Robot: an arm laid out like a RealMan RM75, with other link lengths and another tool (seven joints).
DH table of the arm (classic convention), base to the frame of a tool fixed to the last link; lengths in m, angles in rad. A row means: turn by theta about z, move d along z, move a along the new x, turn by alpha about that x. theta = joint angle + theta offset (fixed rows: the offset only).
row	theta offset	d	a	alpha
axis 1	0	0.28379	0	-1.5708
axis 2	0	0	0	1.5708
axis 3	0	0.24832	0	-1.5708
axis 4	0	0	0	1.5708
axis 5	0	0.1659	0	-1.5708
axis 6	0	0	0	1.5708
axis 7	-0.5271	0.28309	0.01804	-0.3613
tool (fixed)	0	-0.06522	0	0
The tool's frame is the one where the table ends.
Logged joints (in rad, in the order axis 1, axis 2, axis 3, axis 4, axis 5, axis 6, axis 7), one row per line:
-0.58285, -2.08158, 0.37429, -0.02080, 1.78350, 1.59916, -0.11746
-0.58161, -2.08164, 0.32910, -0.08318, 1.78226, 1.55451, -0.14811
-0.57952, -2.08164, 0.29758, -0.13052, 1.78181, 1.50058, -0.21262
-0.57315, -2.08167, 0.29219, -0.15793, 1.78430, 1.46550, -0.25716
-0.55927, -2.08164, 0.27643, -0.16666, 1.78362, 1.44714, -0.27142
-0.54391, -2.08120, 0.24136, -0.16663, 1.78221, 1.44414, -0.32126
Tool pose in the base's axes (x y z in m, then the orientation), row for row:
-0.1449, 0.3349, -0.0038, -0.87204, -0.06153, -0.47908, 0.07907
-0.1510, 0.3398, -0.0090, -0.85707, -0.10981, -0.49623, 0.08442
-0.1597, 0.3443, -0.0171, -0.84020, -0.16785, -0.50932, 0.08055
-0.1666, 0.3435, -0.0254, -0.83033, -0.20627, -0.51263, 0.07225
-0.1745, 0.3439, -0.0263, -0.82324, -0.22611, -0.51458, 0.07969
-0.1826, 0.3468, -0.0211, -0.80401, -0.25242, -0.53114, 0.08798
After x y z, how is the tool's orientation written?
As a quaternion, x y z w.
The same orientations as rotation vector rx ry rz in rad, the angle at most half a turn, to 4 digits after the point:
-2.6097, -0.1841, -1.4337
-2.5568, -0.3276, -1.4804
-2.5122, -0.5019, -1.5229
-2.4950, -0.6198, -1.5404
-2.4628, -0.6764, -1.5394
-2.3935, -0.7514, -1.5812

